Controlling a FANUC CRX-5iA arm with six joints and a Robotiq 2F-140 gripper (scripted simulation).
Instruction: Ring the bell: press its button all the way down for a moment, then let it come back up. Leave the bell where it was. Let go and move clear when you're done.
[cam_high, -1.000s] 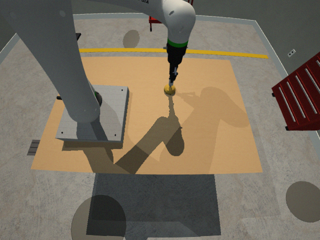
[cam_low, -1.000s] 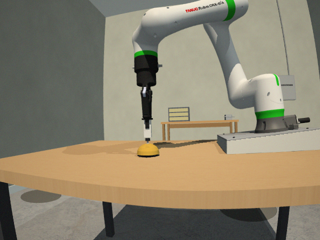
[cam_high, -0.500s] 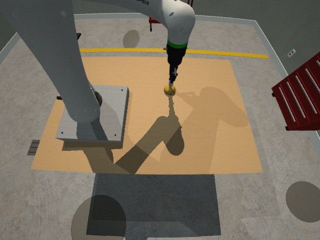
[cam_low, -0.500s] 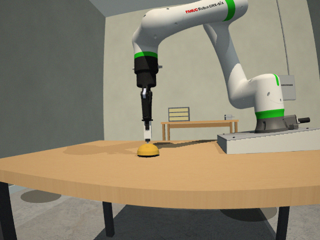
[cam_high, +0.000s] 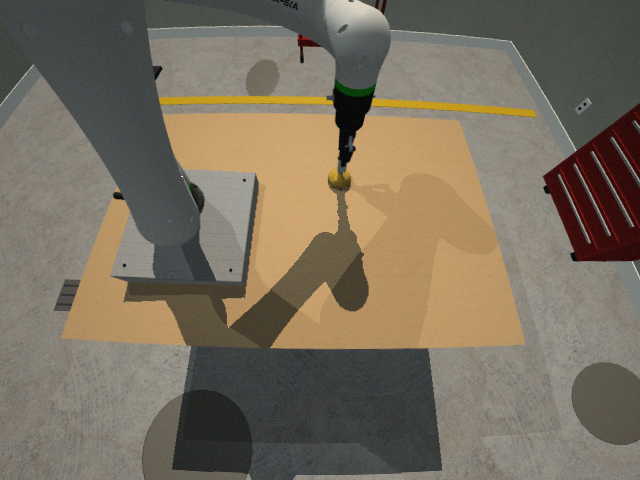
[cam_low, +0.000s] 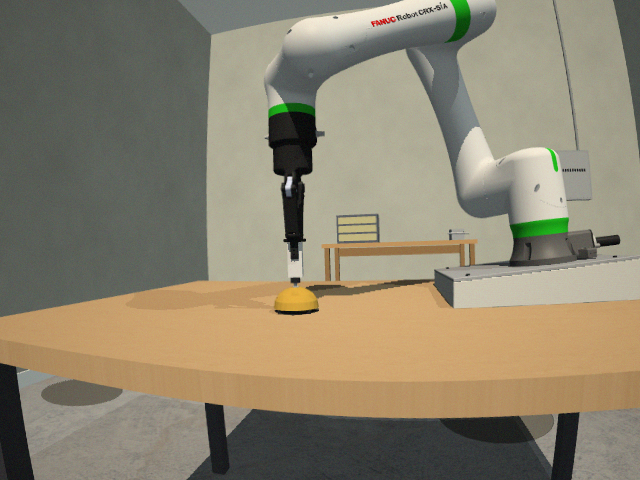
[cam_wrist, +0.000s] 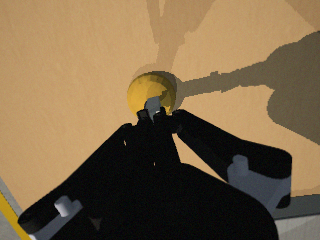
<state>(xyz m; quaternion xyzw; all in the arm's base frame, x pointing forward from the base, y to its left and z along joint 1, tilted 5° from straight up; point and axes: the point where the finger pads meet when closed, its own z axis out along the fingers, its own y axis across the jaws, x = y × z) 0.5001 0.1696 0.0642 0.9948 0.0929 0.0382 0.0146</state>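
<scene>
Now: the black bell button 1 cm to the left of my hand and 4 cm below it. From my hand the other things lie so: yellow dome bell 1 cm to the left, 6 cm below.
</scene>
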